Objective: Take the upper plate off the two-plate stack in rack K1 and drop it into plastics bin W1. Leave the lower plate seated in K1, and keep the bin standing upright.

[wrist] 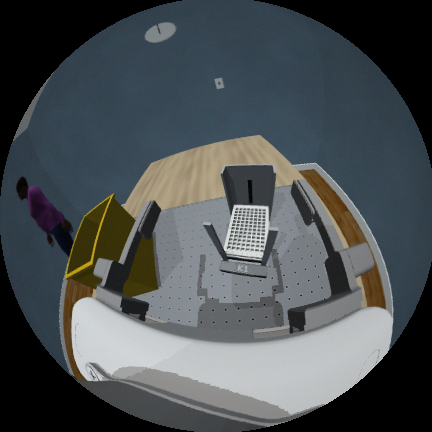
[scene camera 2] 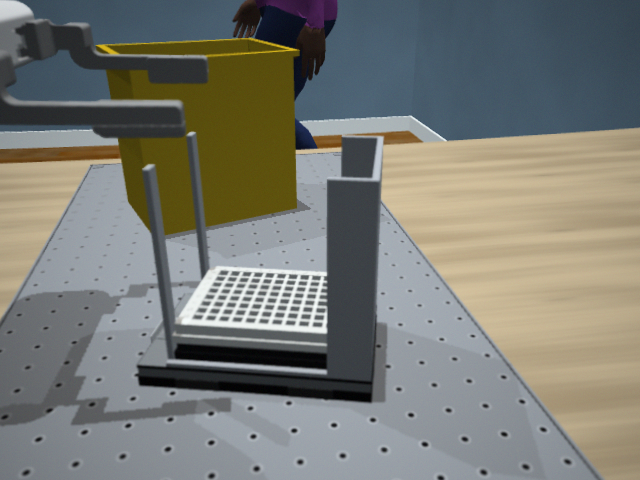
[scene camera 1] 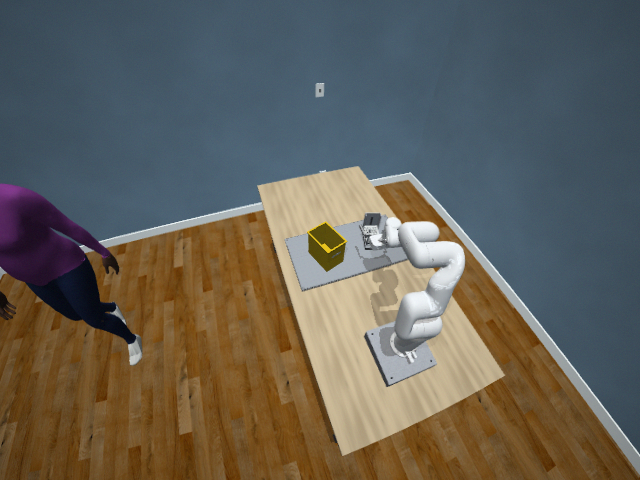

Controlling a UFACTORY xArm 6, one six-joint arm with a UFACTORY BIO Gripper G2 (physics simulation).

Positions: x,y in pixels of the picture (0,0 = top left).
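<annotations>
Plastics bin W1 visible in scene camera 1, in scene camera 2 and in the wrist view (103,231). On the plastics bin W1, (scene camera 1: 331,236) and (scene camera 2: 244,117) are the same spot.
</annotations>
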